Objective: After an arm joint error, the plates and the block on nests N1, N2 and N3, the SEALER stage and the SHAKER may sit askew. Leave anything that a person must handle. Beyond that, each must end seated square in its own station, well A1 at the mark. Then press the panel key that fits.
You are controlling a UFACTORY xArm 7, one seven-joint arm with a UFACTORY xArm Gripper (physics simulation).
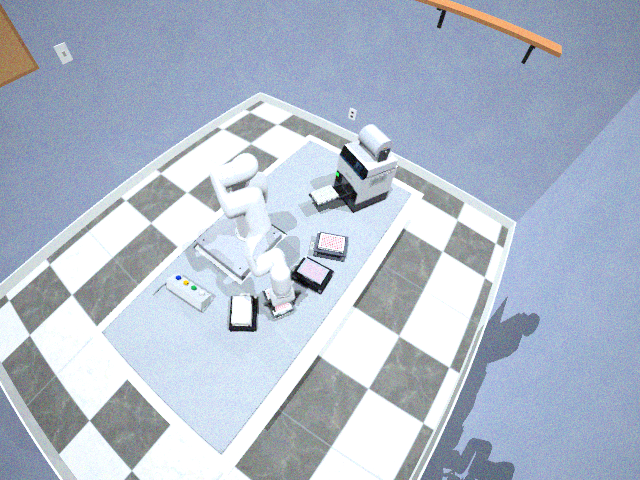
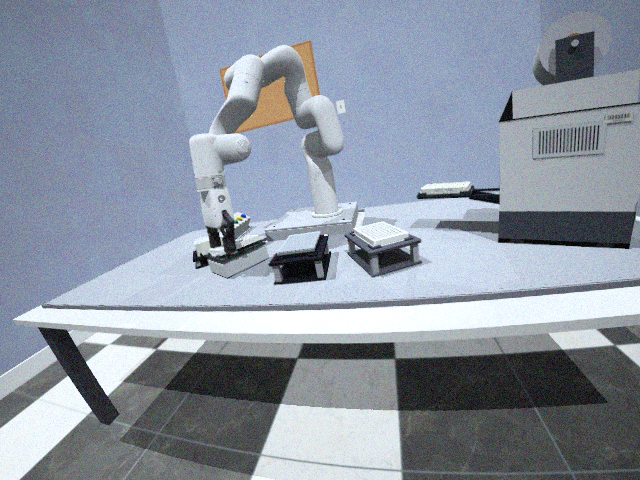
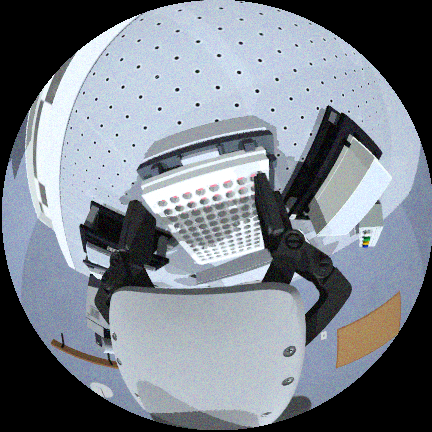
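Observation:
My gripper [image 1: 279, 302] [image 2: 221, 247] [image 3: 195, 198] is open and empty. Its fingers straddle a white well plate [image 1: 284, 310] [image 3: 209, 201] that has a row of pink wells, one finger on each long side. The plate lies on a station with a pale base [image 2: 238, 263]. A white block [image 1: 242, 310] [image 3: 346, 189] sits on a black nest beside it. Two more plates rest on black nests: one [image 1: 311, 270] [image 2: 302, 252] looks tipped up, the other [image 1: 330, 242] [image 2: 381, 233] lies flat. Another plate [image 1: 324, 195] [image 2: 445, 187] lies on the sealer's stage.
The sealer [image 1: 364, 178] [image 2: 569, 160] stands at the far end of the table. The key panel [image 1: 189, 290] [image 2: 240, 218] [image 3: 365, 238], with blue, yellow and green keys, lies near the arm's base plate [image 1: 227, 252].

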